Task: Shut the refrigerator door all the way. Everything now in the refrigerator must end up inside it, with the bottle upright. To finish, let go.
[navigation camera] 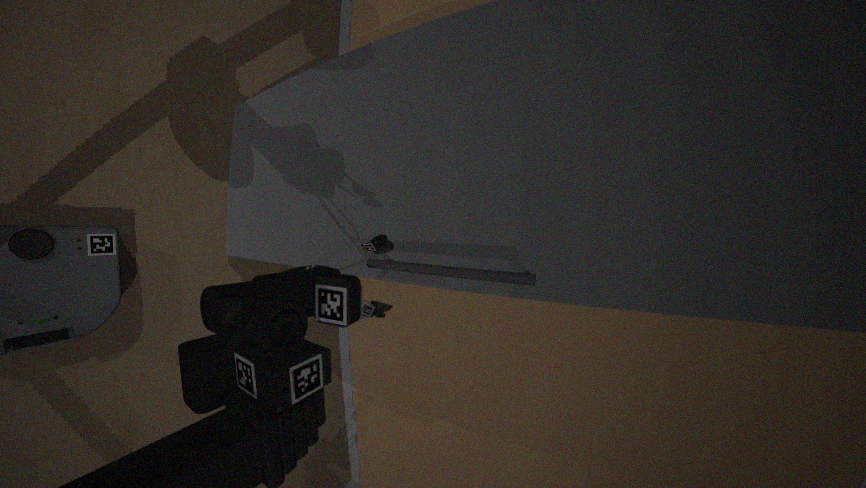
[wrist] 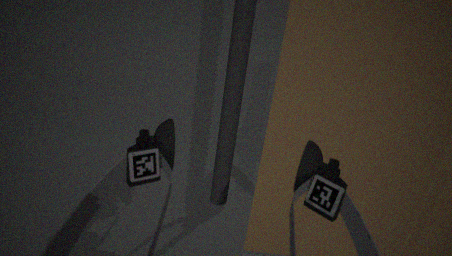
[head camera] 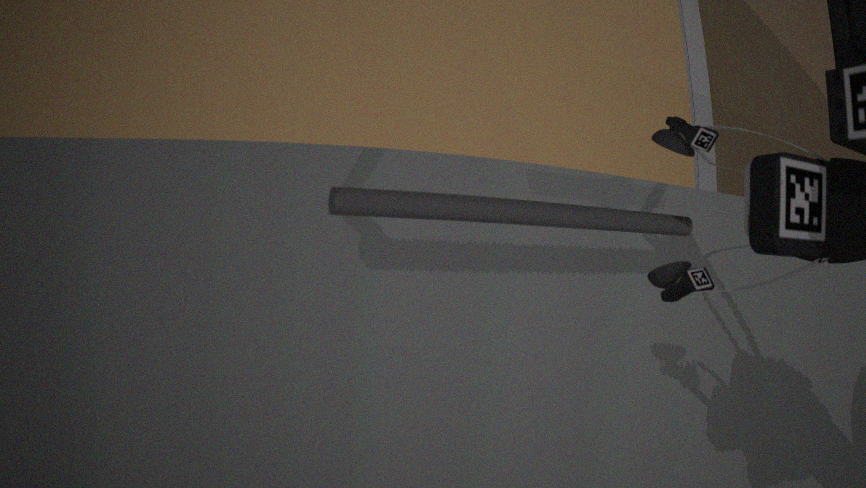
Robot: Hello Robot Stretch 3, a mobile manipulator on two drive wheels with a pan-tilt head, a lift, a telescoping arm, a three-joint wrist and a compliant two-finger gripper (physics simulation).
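Where they show: gripper, between the fingertips: point(navigation camera: 388, 275) point(head camera: 659, 207); robot's base, origin of its link: point(navigation camera: 34, 242).
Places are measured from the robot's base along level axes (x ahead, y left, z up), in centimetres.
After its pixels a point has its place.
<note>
The grey refrigerator door point(head camera: 424, 363) {x 11.0, y -52.5, z 111.9 cm} point(navigation camera: 575, 151) {x 20.6, y -52.8, z 127.2 cm} point(wrist: 90, 75) shows its outer face, with its free edge against the tan background. A long dark bar handle point(head camera: 509, 209) {x -1.8, y -45.8, z 108.4 cm} point(navigation camera: 451, 272) {x -1.6, y -45.8, z 107.1 cm} point(wrist: 234, 90) stands off the door near that edge. My gripper point(head camera: 670, 207) {x -2.8, y -41.8, z 96.1 cm} point(navigation camera: 381, 277) {x -2.8, y -41.8, z 96.1 cm} point(wrist: 237, 147) {x -2.8, y -41.8, z 96.1 cm} is open, its two fingers spread on either side of the handle's near end, with a gap on each side in the wrist view. One finger appears over the door, the other beyond its edge. The refrigerator's inside and the bottle do not show. How far the door stands open cannot be told.
A tan wall point(head camera: 303, 72) {x -30.5, y -120.5, z 113.6 cm} point(navigation camera: 606, 394) {x -61.3, y -121.8, z 150.5 cm} point(wrist: 380, 100) lies beyond the door's edge. A pale skirting strip point(head camera: 698, 78) {x -48.8, y -119.9, z 5.1 cm} point(navigation camera: 349, 418) {x -126.9, y -123.3, z 4.0 cm} runs along the wall's foot. My grey base point(navigation camera: 60, 290) {x -11.8, y -4.3, z 16.0 cm} stands on the brown floor point(navigation camera: 151, 418) {x -66.3, y -22.5, z 0.0 cm} at left in the navigation view. Arm shadows fall on the door.
</note>
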